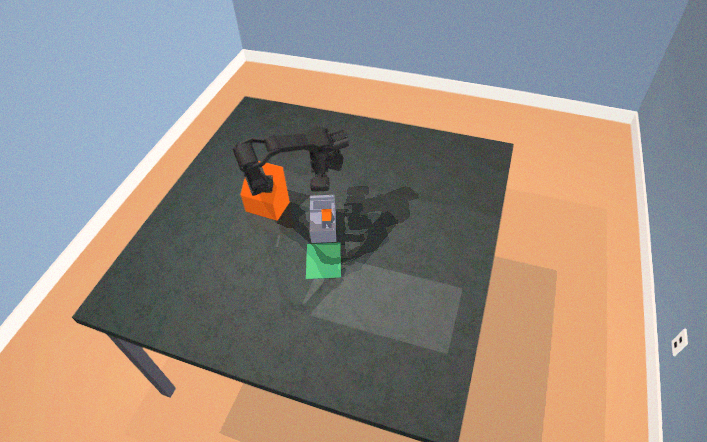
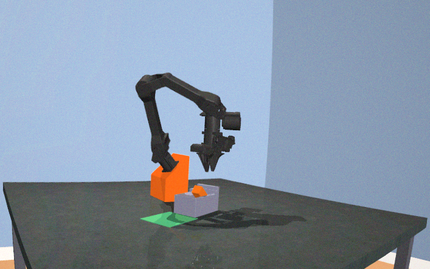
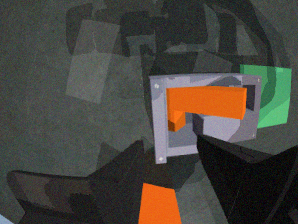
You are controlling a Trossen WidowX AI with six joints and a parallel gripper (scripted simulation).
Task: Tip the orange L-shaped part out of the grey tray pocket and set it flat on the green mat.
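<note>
Right now the orange L-shaped part is 40 mm to the right of my gripper tip and 100 mm below it. Round my gripper tip: green mat 40 mm ahead, 220 mm to the right, 160 mm below.
</note>
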